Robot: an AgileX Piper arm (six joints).
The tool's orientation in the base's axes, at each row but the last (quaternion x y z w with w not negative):
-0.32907 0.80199 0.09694 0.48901
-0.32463 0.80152 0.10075 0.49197
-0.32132 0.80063 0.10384 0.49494
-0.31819 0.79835 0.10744 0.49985
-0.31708 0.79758 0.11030 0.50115
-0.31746 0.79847 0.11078 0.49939
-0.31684 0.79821 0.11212 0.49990
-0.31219 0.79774 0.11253 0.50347
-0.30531 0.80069 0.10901 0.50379
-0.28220 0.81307 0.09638 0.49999
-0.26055 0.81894 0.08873 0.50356
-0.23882 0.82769 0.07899 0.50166
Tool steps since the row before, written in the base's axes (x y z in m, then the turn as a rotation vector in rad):
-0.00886 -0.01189 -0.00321 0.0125 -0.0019 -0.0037
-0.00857 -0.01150 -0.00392 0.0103 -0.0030 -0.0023
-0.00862 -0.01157 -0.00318 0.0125 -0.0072 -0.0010
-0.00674 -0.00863 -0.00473 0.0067 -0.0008 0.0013
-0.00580 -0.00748 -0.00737 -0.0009 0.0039 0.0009
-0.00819 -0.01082 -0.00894 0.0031 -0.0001 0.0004
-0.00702 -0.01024 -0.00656 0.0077 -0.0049 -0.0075
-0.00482 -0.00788 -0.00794 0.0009 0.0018 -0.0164
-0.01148 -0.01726 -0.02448 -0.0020 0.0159 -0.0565
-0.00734 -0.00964 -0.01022 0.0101 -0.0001 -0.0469
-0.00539 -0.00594 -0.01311 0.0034 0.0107 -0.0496
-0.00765 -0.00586 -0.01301 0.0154 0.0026 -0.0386
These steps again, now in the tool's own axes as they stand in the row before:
0.01057 -0.00304 -0.01045 0.0001 -0.0086 0.0100
0.01081 -0.00291 -0.00979 0.0001 -0.0083 0.0071
0.01011 -0.00313 -0.01031 0.0000 -0.0131 0.0061
0.00956 -0.00184 -0.00689 -0.0028 -0.0049 0.0039
0.01108 -0.00117 -0.00444 -0.0021 0.0034 0.0008
0.01450 -0.00206 -0.00704 -0.0012 -0.0020 0.0020
0.01183 -0.00269 -0.00706 0.0061 -0.0075 0.0067
0.01140 -0.00213 -0.00371 0.0134 0.0031 0.0092
0.03143 -0.00350 -0.00535 0.0439 0.0213 0.0327
0.01486 -0.00257 -0.00488 0.0373 0.0002 0.0302
0.01535 -0.00072 -0.00036 0.0384 0.0131 0.0307
0.01607 -0.00007 -0.00194 0.0268 -0.0008 0.0319

